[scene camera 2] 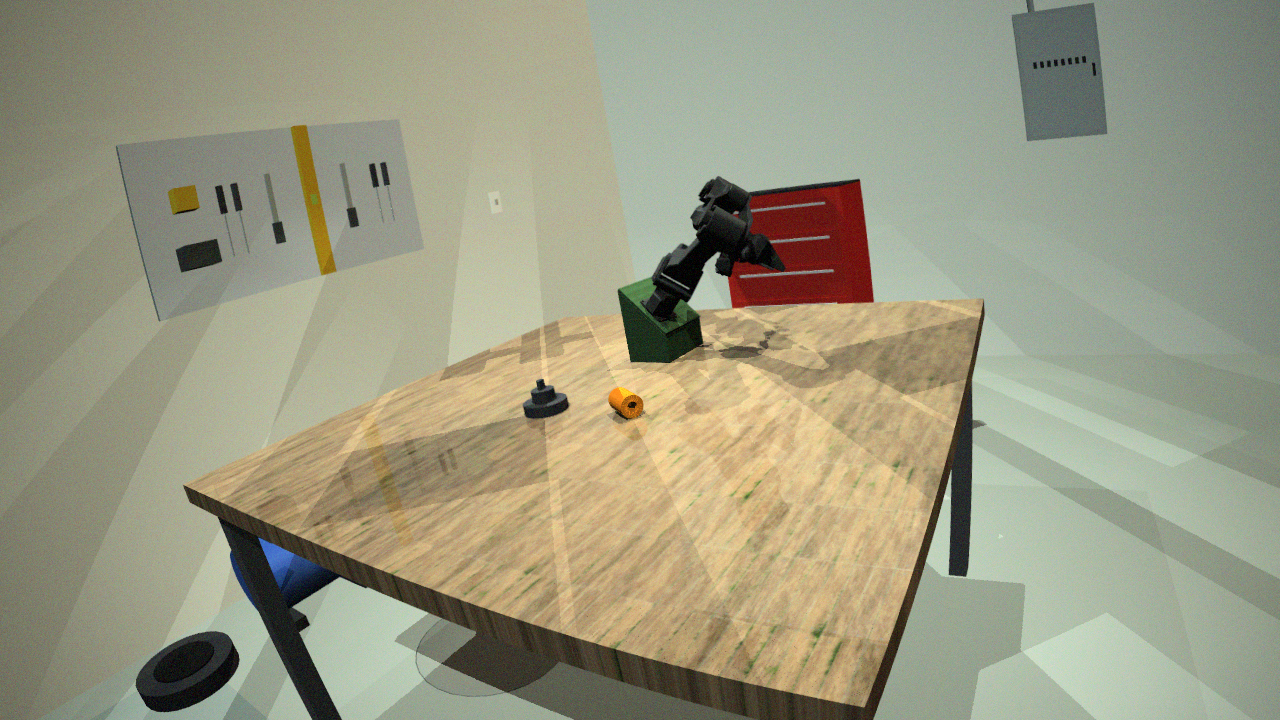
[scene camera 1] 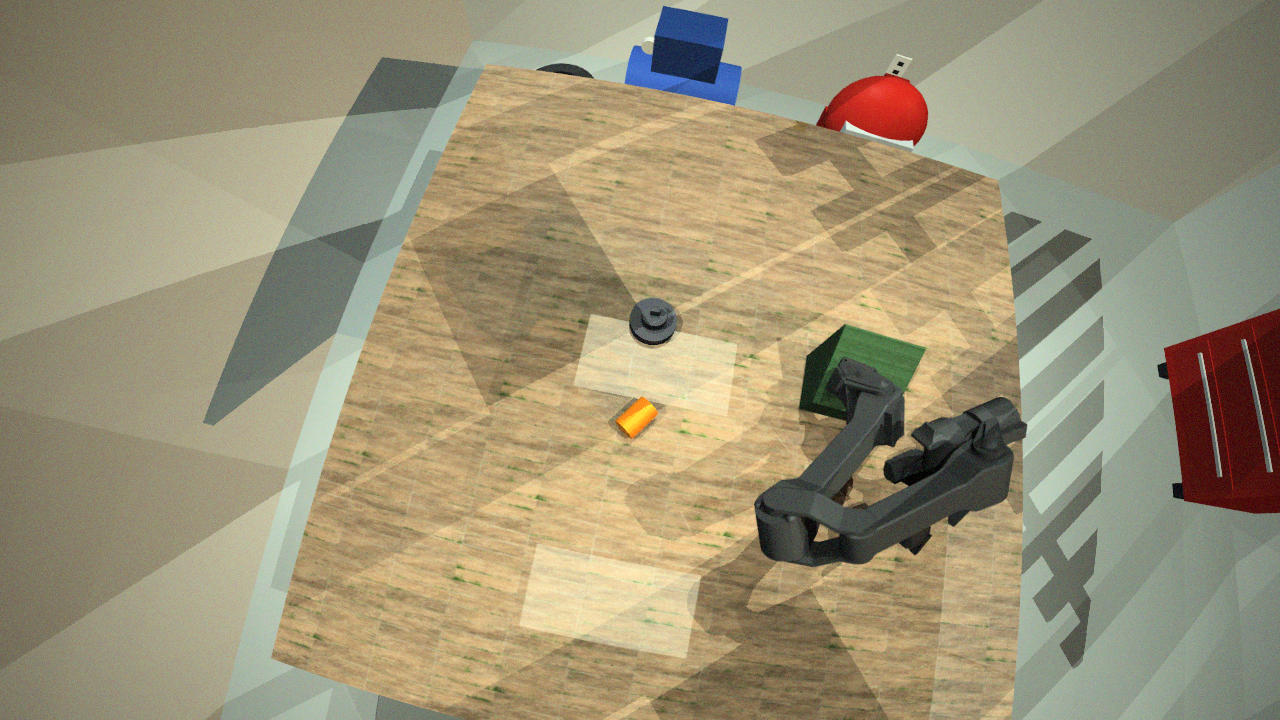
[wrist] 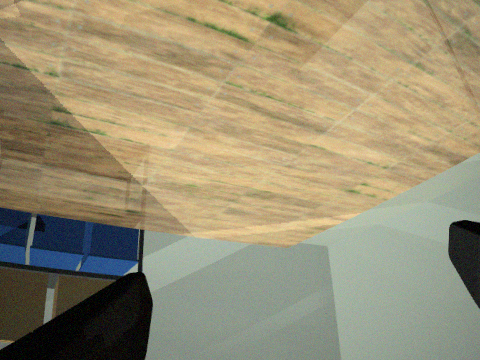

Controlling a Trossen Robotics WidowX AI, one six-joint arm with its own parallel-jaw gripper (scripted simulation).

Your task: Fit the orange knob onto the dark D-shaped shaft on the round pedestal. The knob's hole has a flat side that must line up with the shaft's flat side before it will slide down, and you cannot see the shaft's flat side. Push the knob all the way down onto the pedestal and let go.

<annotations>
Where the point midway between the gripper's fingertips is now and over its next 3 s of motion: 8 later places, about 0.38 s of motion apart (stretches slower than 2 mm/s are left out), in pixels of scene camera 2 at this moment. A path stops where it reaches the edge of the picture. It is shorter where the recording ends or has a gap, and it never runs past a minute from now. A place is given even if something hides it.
My gripper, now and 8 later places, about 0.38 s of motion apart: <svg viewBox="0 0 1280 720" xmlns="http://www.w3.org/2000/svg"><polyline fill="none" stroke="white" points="779,269 751,249 690,222 617,217 571,250 576,318 616,372 620,383 622,393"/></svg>
</annotations>
